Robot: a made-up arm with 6 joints.
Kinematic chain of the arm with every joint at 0, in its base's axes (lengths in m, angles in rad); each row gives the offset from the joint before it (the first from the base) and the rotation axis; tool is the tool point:
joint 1: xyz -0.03 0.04 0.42 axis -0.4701 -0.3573 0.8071
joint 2: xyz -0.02 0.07 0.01 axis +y
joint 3: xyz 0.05 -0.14 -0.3 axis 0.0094 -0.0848 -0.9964
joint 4: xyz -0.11 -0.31 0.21 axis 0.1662 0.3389 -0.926
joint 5: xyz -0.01 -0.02 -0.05 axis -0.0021 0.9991 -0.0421
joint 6: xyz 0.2 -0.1 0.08 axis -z
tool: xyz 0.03 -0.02 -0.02
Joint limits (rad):
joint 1: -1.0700..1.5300
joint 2: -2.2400..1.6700
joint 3: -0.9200..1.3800
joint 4: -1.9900..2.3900
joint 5: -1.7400..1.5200
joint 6: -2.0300..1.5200
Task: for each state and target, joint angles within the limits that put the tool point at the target. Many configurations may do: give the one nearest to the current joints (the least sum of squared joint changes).
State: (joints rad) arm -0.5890 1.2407 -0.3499 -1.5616 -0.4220 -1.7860
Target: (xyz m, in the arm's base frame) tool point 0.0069 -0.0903 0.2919
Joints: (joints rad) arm -0.1952 0.8484 -0.9040 -1.5279 0.0892 -1.4393
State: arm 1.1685 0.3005 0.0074 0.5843 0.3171 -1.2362
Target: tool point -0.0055 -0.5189 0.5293
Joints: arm 0.7563 0.4628 0.6505 0.5140 0.1762 -1.3344
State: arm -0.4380 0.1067 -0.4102 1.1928 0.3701 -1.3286
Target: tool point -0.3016 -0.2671 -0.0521
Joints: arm -0.8587 0.3182 -0.5494 0.8006 0.4775 -1.5023
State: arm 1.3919 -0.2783 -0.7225 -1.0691 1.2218 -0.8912
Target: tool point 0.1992 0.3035 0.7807
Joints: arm 1.2233 -1.1828 -0.5867 -0.8403 1.2518 -0.8299
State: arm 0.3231 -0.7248 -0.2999 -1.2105 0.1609 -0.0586
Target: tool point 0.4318 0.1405 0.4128
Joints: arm 0.7022 -0.1800 -0.9200 -0.6202 0.7848 -0.0306
